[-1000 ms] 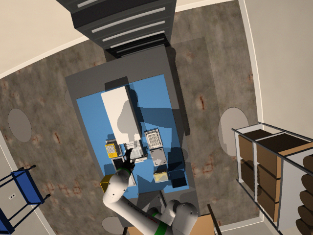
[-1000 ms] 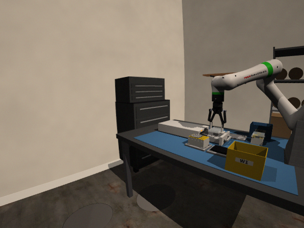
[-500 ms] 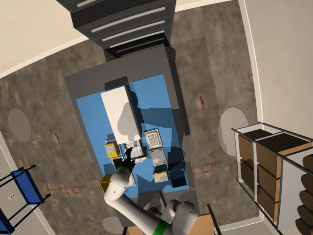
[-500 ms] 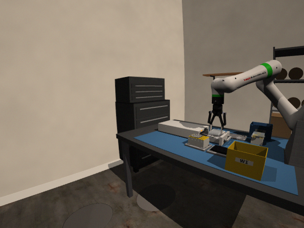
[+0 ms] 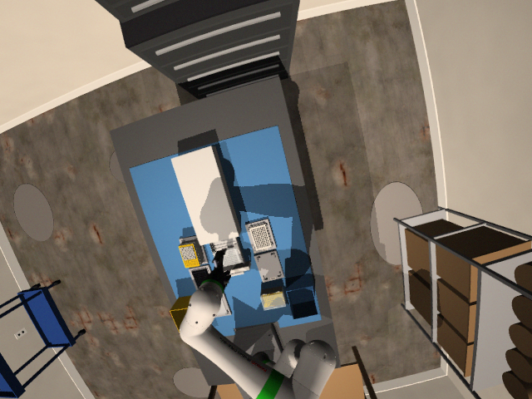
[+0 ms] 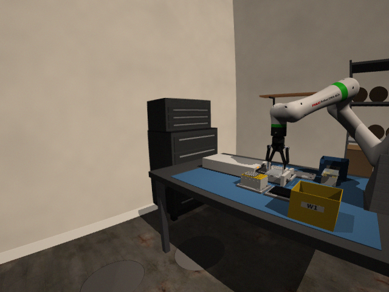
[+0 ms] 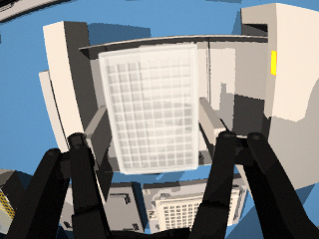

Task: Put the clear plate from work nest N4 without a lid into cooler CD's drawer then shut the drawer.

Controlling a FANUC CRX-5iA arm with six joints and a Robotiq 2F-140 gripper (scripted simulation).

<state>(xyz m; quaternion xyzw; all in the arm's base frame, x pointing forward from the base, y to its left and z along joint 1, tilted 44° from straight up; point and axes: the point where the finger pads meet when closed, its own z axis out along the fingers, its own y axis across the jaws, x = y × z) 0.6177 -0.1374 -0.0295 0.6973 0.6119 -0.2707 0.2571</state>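
Now: the drawer 3 cm ahead of my hand and 5 cm below it. Also, from my hand: white well plate (3 cm ahead, 19 cm to the right, 5 cm below); clear plate (2 cm below); yellow tip box (7 cm ahead, 17 cm to the left, 2 cm below).
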